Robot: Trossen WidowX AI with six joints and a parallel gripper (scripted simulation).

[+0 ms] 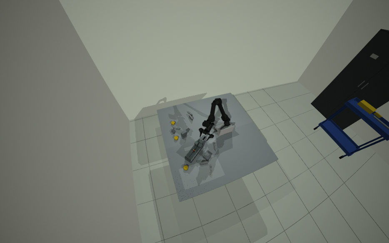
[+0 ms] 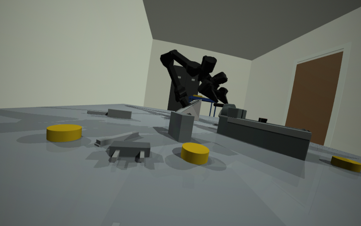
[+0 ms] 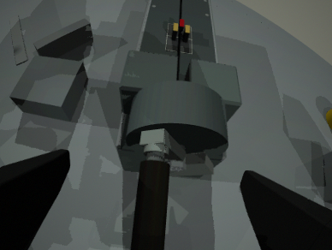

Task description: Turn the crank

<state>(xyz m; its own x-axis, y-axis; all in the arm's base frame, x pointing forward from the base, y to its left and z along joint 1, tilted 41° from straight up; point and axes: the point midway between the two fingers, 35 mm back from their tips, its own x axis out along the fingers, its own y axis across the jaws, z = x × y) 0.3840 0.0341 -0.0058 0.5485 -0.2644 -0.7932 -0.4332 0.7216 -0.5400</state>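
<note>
Right now the dark crank handle is 20 mm behind my gripper tip, 10 mm to the right of it and 10 mm below it. From my gripper tip the other things lie so: bracket: 340 mm to the right, 260 mm ahead, 120 mm below; red pointer: 160 mm ahead, 60 mm to the left, 40 mm below.
</note>
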